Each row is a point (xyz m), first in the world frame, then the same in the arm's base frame.
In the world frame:
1: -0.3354 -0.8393 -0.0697
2: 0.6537 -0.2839 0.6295
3: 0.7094 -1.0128 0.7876
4: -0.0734 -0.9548 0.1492
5: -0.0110 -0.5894 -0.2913
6: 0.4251 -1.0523 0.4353
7: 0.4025 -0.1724 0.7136
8: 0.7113 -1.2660 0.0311
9: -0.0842 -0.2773 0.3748
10: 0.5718 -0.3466 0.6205
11: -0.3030 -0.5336 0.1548
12: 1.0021 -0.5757 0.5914
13: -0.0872 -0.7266 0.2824
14: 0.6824 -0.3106 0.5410
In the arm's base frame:
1: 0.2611 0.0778 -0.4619
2: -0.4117 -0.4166 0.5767
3: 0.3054 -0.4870 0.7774
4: 0.3433 -0.0608 -0.1395
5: -0.0514 0.3452 -0.2436
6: 0.3721 -0.2100 0.4234
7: -0.4748 -0.5681 0.3408
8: 0.5121 0.2689 0.6282
9: -0.3092 -0.3459 -0.1939
10: -0.3368 -0.4214 0.5054
11: -0.0327 -0.1607 -0.4202
12: -0.1847 -0.2695 0.9439
13: 0.1284 -0.2145 -0.1533
14: -0.3951 -0.3217 0.5861

